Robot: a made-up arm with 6 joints. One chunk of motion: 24 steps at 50 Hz.
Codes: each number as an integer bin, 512 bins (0 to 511) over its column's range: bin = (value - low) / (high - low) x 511, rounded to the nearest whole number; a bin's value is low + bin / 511 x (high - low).
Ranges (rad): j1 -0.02..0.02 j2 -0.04..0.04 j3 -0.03..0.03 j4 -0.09..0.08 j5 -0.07..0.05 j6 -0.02..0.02
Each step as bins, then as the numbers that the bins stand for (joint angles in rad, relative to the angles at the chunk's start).
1 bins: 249 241 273 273 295 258
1 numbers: -0.0005 -0.0023 0.0021 0.0008 -0.0007 0.0002
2 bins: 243 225 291 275 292 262
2 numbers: -0.0010 -0.0048 0.0042 0.0015 -0.0014 0.0005
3 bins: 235 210 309 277 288 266
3 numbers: -0.0016 -0.0071 0.0063 0.0022 -0.0024 0.0008
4 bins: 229 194 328 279 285 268
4 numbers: -0.0021 -0.0096 0.0085 0.0028 -0.0031 0.0010
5 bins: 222 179 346 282 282 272
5 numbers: -0.0026 -0.0120 0.0106 0.0038 -0.0038 0.0013
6 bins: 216 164 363 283 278 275
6 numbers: -0.0031 -0.0143 0.0126 0.0041 -0.0047 0.0015
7 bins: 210 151 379 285 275 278
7 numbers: -0.0036 -0.0164 0.0145 0.0048 -0.0054 0.0018
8 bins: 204 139 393 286 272 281
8 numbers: -0.0040 -0.0182 0.0161 0.0051 -0.0061 0.0020
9 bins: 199 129 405 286 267 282
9 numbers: -0.0044 -0.0198 0.0176 0.0051 -0.0073 0.0021
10 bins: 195 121 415 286 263 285
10 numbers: -0.0047 -0.0211 0.0187 0.0051 -0.0082 0.0023
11 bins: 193 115 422 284 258 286
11 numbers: -0.0049 -0.0220 0.0195 0.0045 -0.0094 0.0024
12 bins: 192 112 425 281 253 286
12 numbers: -0.0050 -0.0225 0.0199 0.0035 -0.0106 0.0024
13 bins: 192 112 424 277 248 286
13 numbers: -0.0050 -0.0225 0.0198 0.0022 -0.0118 0.0024
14 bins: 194 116 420 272 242 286
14 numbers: -0.0048 -0.0218 0.0193 0.0005 -0.0132 0.0024
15 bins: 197 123 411 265 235 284
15 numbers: -0.0046 -0.0207 0.0183 -0.0018 -0.0148 0.0022
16 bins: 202 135 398 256 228 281
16 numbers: -0.0042 -0.0189 0.0167 -0.0048 -0.0165 0.0020
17 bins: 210 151 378 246 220 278
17 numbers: -0.0036 -0.0164 0.0144 -0.0082 -0.0183 0.0018
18 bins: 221 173 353 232 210 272
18 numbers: -0.0027 -0.0129 0.0114 -0.0128 -0.0207 0.0013
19 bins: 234 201 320 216 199 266
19 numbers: -0.0017 -0.0085 0.0076 -0.0181 -0.0233 0.0008
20 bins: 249 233 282 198 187 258
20 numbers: -0.0005 -0.0035 0.0031 -0.0241 -0.0261 0.0002
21 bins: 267 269 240 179 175 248
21 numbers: 0.0009 0.0021 -0.0018 -0.0305 -0.0289 -0.0006
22 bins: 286 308 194 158 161 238
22 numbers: 0.0024 0.0082 -0.0072 -0.0374 -0.0322 -0.0014
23 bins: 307 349 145 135 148 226
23 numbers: 0.0040 0.0146 -0.0130 -0.0451 -0.0352 -0.0023
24 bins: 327 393 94 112 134 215
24 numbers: 0.0056 0.0215 -0.0190 -0.0527 -0.0385 -0.0032
